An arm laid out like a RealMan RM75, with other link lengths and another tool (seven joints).
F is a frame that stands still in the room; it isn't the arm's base.
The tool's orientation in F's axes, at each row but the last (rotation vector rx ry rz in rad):
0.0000, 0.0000, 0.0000
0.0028, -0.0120, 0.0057
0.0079, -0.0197, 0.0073
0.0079, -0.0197, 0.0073
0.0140, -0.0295, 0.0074
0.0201, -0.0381, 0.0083
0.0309, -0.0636, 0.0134
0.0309, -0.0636, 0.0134
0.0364, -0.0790, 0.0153
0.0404, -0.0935, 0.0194
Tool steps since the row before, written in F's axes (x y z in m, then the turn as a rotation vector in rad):
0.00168, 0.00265, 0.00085, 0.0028, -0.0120, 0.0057
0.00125, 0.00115, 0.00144, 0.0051, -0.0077, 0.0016
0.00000, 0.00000, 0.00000, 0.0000, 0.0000, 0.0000
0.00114, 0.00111, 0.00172, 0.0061, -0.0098, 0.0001
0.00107, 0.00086, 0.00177, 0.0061, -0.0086, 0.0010
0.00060, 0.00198, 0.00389, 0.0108, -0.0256, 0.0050
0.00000, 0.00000, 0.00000, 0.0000, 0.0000, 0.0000
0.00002, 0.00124, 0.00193, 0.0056, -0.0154, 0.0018
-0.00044, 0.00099, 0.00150, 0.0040, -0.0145, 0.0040
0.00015, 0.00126, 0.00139, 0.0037, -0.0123, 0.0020
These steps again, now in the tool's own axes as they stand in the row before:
0.00168, 0.00265, 0.00085, 0.0028, -0.0120, 0.0057
0.00127, 0.00115, 0.00142, 0.0051, -0.0077, 0.0016
0.00000, 0.00000, 0.00000, 0.0000, 0.0000, 0.0000
0.00118, 0.00111, 0.00169, 0.0060, -0.0098, 0.0001
0.00113, 0.00088, 0.00173, 0.0061, -0.0086, 0.0009
0.00076, 0.00205, 0.00382, 0.0108, -0.0256, 0.0051
0.00000, 0.00000, 0.00000, 0.0000, 0.0000, 0.0000
0.00016, 0.00130, 0.00189, 0.0055, -0.0154, 0.0019
-0.00031, 0.00105, 0.00149, 0.0041, -0.0144, 0.0042
0.00030, 0.00131, 0.00132, 0.0037, -0.0123, 0.0022

